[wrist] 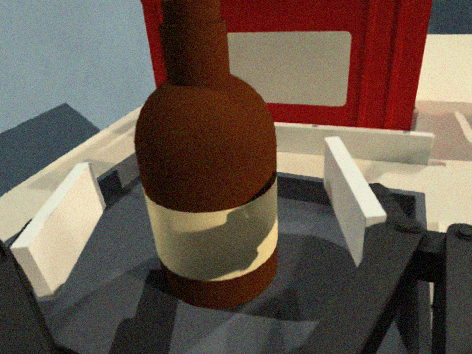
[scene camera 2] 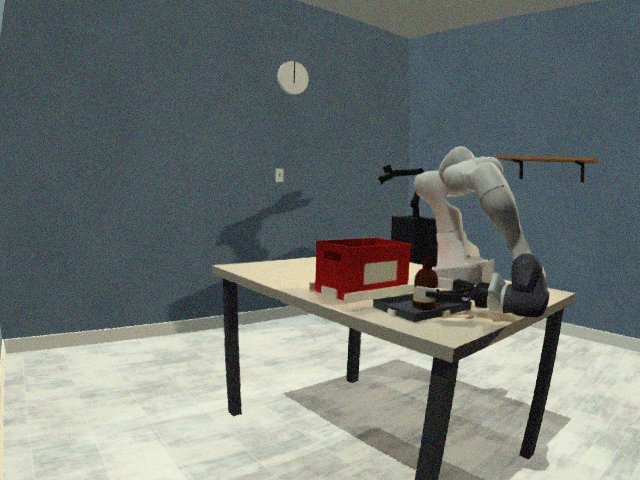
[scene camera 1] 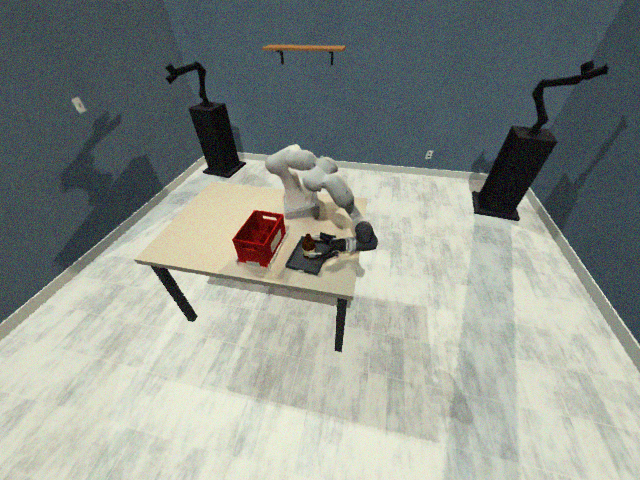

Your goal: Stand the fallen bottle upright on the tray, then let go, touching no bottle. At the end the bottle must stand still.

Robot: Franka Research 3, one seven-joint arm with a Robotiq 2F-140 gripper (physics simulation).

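Note:
A brown bottle (scene camera 1: 308,245) (scene camera 2: 424,284) (wrist: 210,150) with a cream label stands upright on the dark tray (scene camera 1: 301,267) (scene camera 2: 395,308) (wrist: 300,182). My gripper (scene camera 1: 319,246) (wrist: 208,173) is open, with its fingers spread wide on either side of the bottle. In the wrist view a gap shows between each pale fingertip pad and the bottle. In the scene camera 2 view one dark finger reaches across the bottle's lower part. The bottle's mouth is cut off at the top of the wrist view.
A red crate (scene camera 1: 258,238) (scene camera 2: 361,266) (wrist: 385,65) stands beside the tray, with low pale strips (scene camera 2: 379,293) (wrist: 355,142) along its base. The table (scene camera 1: 206,227) (scene camera 2: 279,276) carries the arm's base behind them. Two black pedestals with dark arms stand beyond the table.

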